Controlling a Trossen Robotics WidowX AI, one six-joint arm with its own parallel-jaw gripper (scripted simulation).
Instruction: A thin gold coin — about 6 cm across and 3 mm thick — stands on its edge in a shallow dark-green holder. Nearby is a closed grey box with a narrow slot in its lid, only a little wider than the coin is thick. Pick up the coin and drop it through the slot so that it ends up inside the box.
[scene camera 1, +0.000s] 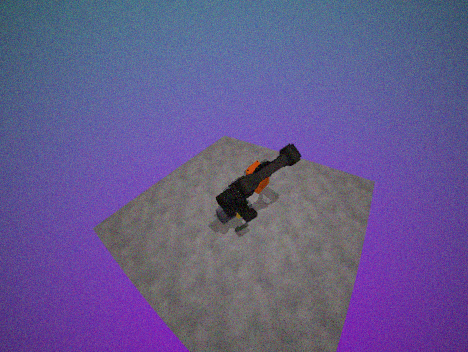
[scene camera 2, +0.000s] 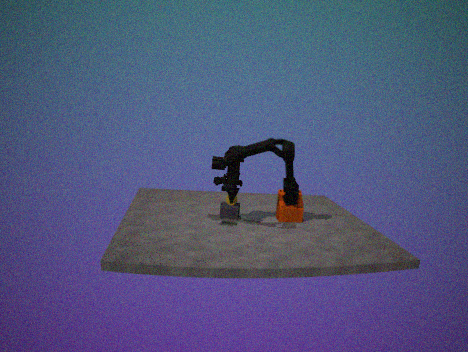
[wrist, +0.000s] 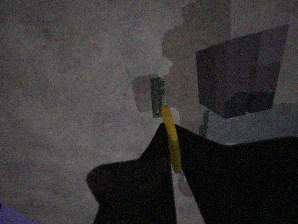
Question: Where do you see the gripper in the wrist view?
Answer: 165, 126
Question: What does the gripper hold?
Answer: A gold coin.
